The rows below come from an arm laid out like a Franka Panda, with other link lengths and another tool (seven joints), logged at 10 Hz.
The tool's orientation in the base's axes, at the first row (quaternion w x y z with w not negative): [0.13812, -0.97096, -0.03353, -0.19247]
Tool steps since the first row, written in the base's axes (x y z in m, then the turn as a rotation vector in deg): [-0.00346, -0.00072, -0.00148, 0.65, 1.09, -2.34]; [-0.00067, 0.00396, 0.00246, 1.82, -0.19, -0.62]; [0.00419, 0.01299, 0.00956, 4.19, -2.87, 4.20]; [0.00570, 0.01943, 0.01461, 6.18, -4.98, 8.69]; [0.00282, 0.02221, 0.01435, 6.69, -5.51, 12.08]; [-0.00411, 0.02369, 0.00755, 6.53, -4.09, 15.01]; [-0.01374, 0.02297, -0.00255, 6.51, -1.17, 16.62]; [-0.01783, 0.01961, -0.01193, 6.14, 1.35, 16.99]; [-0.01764, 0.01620, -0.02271, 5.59, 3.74, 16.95]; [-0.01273, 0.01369, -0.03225, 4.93, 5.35, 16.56]
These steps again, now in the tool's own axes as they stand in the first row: [-0.00377, 0.00066, -0.00015, -0.28, -0.37, 2.62]; [0.00037, -0.00451, -0.00131, 1.44, 0.56, 1.16]; [0.00769, -0.01441, -0.00331, 5.44, 2.18, -3.01]; [0.01109, -0.02170, -0.00543, 8.98, 3.29, -6.86]; [0.00837, -0.02464, -0.00547, 10.74, 2.99, -9.83]; [-0.00062, -0.02515, -0.00154, 11.73, 0.86, -12.09]; [-0.01339, -0.02302, 0.00371, 12.36, -2.35, -12.71]; [-0.02080, -0.01788, 0.00960, 12.19, -4.91, -12.47]; [-0.02480, -0.01183, 0.01829, 11.70, -7.26, -11.96]; [-0.02395, -0.00641, 0.02784, 10.96, -8.78, -11.40]
